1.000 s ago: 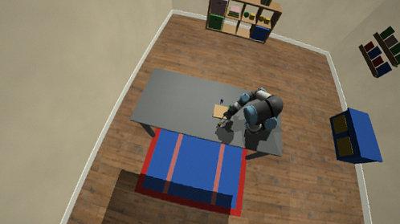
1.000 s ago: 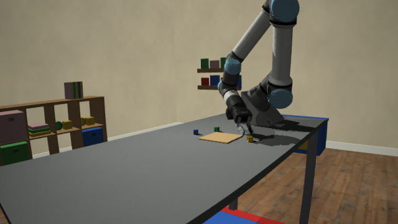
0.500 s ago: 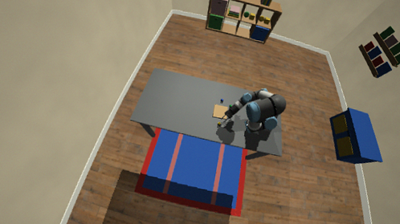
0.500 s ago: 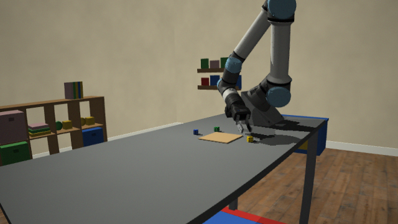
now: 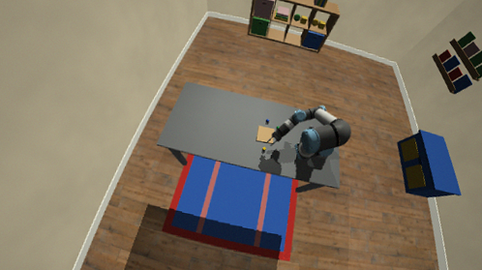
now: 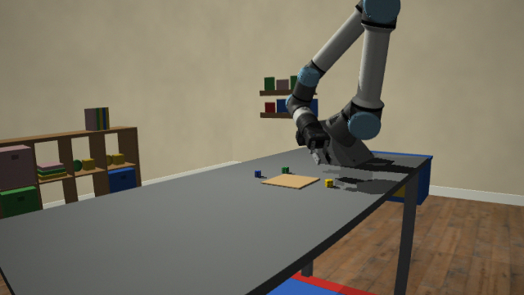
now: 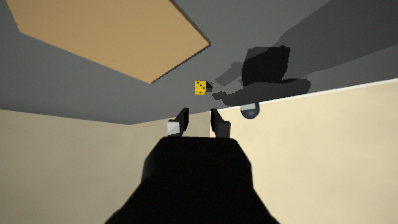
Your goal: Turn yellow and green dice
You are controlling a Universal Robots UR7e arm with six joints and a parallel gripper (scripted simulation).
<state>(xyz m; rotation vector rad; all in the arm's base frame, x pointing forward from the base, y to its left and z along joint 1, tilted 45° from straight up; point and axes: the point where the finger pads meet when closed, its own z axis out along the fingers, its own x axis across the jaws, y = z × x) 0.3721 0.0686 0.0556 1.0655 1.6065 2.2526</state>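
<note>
My gripper is now 70 mm above the yellow die, 30 mm to the right of it and 30 mm short of it. The rest, counted from my hand: tan mat: 100 mm to the right, 80 mm below, 30 mm ahead; then blue die: 240 mm to the right, 70 mm below, 20 mm ahead; then green die: 180 mm to the right, 70 mm below, 70 mm behind.
</note>
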